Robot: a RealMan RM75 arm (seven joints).
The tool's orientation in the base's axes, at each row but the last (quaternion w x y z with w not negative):
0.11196 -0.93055 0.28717 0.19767
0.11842 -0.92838 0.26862 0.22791
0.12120 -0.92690 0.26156 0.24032
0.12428 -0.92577 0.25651 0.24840
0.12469 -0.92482 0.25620 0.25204
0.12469 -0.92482 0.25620 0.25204
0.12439 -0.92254 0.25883 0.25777
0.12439 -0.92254 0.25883 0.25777
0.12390 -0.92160 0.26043 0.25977
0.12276 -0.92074 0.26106 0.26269
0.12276 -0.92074 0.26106 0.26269
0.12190 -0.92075 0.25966 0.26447
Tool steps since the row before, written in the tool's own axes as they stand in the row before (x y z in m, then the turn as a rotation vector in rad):
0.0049 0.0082 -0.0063 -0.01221 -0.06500 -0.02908
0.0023 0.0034 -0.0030 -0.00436 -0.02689 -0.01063
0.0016 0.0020 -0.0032 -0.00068 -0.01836 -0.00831
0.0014 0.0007 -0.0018 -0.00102 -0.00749 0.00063
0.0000 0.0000 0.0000 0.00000 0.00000 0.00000
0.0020 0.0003 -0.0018 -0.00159 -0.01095 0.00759
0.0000 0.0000 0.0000 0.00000 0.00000 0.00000
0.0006 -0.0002 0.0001 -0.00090 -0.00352 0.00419
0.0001 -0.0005 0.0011 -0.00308 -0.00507 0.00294
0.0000 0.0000 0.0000 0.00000 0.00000 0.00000
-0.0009 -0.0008 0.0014 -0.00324 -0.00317 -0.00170
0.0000 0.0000 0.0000 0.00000 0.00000 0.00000
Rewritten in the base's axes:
0.0009 -0.0111 0.0028 0.03720 0.04927 0.03752
0.0009 -0.0049 0.0012 0.01541 0.02056 0.01397
0.0013 -0.0035 0.0017 0.01264 0.01269 0.00927
0.0014 -0.0018 0.0007 0.00301 0.00692 0.00077
0.0000 0.0000 0.0000 0.00000 0.00000 0.00000
0.0020 -0.0017 0.0004 0.00164 0.01256 -0.00444
0.0000 0.0000 0.0000 0.00000 0.00000 0.00000
0.0005 0.0000 -0.0004 -0.00048 0.00483 -0.00268
-0.0001 0.0008 -0.0009 -0.00070 0.00658 -0.00031
0.0000 0.0000 0.0000 0.00000 0.00000 0.00000
-0.0008 0.0015 -0.0006 0.00009 0.00337 0.00347
0.0000 0.0000 0.0000 0.00000 0.00000 0.00000

